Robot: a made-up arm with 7 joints. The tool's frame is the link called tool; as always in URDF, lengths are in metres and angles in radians. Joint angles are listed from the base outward.
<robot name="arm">
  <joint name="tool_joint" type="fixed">
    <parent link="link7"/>
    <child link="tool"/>
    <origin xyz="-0.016 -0.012 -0.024" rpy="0 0 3.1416"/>
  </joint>
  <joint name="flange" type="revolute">
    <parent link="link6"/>
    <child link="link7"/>
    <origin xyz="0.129 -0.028 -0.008"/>
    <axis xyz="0 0 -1"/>
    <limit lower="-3" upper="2.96"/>
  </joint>
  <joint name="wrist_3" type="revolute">
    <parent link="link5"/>
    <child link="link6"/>
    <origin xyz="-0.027 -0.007 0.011"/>
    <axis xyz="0 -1 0"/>
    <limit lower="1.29" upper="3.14"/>
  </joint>
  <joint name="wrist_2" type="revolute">
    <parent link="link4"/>
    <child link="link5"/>
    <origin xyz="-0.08 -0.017 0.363"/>
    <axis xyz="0 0 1"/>
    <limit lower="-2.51" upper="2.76"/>
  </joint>
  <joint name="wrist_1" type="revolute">
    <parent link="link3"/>
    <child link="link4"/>
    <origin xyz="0.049 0 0.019"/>
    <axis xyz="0 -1 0"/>
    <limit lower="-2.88" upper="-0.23"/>
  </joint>
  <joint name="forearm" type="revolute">
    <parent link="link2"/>
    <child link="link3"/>
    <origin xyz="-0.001 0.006 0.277"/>
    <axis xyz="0 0 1"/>
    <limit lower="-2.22" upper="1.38"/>
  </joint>
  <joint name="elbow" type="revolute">
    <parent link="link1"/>
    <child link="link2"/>
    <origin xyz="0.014 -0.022 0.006"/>
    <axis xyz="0 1 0"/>
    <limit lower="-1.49" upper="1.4"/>
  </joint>
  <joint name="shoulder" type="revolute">
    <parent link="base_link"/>
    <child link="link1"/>
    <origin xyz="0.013 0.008 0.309"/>
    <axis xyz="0 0 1"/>
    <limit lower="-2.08" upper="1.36"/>
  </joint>
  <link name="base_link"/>
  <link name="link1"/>
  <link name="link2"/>
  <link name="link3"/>
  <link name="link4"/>
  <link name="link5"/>
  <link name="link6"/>
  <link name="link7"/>
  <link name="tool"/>
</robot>
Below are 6 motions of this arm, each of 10 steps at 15 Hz.
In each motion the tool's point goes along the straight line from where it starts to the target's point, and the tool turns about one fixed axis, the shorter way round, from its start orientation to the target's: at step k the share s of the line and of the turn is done. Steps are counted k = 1, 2, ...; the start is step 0. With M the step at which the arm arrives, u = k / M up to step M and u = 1 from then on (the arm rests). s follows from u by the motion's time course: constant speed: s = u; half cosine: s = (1 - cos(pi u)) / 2; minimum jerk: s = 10 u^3 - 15 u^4 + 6 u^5.
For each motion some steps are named. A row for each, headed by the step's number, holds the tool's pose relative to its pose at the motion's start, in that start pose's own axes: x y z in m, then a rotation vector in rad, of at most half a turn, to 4 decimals.
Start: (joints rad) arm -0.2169 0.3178 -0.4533 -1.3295 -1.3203 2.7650 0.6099
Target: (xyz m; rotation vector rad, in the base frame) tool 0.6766 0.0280 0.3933 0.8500 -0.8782 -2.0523
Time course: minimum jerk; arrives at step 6
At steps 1, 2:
1: 0.0008 -0.0139 0.0056 -0.0261 0.0112 0.0198
2: 0.0045 -0.0821 0.0333 -0.1544 0.0665 0.1173

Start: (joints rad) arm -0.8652 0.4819 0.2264 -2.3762 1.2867 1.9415 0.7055
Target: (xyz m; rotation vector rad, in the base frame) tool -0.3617 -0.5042 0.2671 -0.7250 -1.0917 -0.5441
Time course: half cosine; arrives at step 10
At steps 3, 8, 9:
3: -0.0362 0.0850 0.1112 -0.3772 -0.0274 -0.0298
8: -0.1589 0.3729 0.4878 -1.6554 -0.1204 -0.1308
9: -0.1714 0.4022 0.5262 -1.7854 -0.1298 -0.1411

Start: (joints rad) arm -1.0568 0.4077 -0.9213 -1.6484 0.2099 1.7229 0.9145
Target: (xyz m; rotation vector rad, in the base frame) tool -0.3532 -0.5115 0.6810 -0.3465 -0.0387 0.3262
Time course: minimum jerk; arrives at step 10
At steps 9, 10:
9: -0.1340 0.1369 0.1388 -0.5478 0.0134 0.1166
10: -0.1351 0.1381 0.1400 -0.5525 0.0135 0.1177

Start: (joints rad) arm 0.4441 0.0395 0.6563 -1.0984 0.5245 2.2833 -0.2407
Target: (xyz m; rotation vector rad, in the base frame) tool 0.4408 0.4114 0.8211 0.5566 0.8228 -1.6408
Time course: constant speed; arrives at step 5
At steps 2, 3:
2: 0.0176 0.0476 -0.0413 -0.0059 -0.1624 0.0243
3: 0.0264 0.0714 -0.0620 -0.0089 -0.2436 0.0365

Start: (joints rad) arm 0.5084 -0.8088 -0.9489 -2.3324 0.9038 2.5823 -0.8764
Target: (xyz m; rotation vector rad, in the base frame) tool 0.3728 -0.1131 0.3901 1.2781 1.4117 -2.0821
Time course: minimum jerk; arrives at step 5
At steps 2, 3, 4, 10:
2: 0.0561 -0.0380 -0.0534 -0.1586 -0.1121 0.0707
3: 0.1205 -0.0817 -0.1149 -0.3410 -0.2411 0.1520
4: 0.1664 -0.1128 -0.1586 -0.4706 -0.3328 0.2097
10: 0.1766 -0.1197 -0.1683 -0.4995 -0.3532 0.2226

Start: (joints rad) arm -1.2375 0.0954 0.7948 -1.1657 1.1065 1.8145 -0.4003
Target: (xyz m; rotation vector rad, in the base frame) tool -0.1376 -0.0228 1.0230 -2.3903 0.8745 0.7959
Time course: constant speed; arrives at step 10
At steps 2, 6, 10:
2: 0.0590 -0.1091 0.0552 0.2306 0.3195 0.1491
6: 0.1770 -0.3272 0.1655 0.6917 0.9585 0.4474
10: 0.2950 -0.5454 0.2758 1.1529 1.5975 0.7457

